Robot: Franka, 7 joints.
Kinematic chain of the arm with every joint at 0, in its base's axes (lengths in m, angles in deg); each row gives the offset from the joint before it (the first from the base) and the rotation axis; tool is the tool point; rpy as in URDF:
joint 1: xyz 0 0 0.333 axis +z
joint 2: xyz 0 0 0 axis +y
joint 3: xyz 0 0 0.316 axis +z
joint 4: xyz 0.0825 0 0 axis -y
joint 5: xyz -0.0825 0 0.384 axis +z
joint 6: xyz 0 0 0 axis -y
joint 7: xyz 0.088 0 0 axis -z
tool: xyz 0 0 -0.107 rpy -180 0 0
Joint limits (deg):
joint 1: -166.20..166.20
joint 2: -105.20..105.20
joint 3: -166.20..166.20
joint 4: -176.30..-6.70
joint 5: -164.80..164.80
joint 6: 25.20..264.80
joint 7: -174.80..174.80
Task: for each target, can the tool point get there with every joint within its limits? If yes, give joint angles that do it. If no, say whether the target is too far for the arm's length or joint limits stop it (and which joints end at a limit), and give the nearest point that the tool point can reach.
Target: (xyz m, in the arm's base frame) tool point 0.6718 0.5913 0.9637
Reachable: no: too far | nearest point 0.5264 0.4633 0.8272 | short by 0.237 m
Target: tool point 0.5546 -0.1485 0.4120
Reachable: yes | joints -96.20 59.68 96.49 -127.14 38.94 168.18 62.36
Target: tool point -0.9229 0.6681 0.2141
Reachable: no: too far | nearest point -0.6912 0.5003 0.2440 | short by 0.288 m
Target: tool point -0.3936 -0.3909 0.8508
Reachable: yes | joints 133.69 12.74 98.23 -76.44 71.66 121.02 -86.12
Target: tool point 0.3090 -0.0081 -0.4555
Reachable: no: joint limits stop it (at a limit: joint 2) | nearest point 0.3051 -0.0080 -0.3603 | short by 0.095 m
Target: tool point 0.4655 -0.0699 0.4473
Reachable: yes | joints -103.07 57.73 110.89 -127.49 -40.74 100.28 10.30
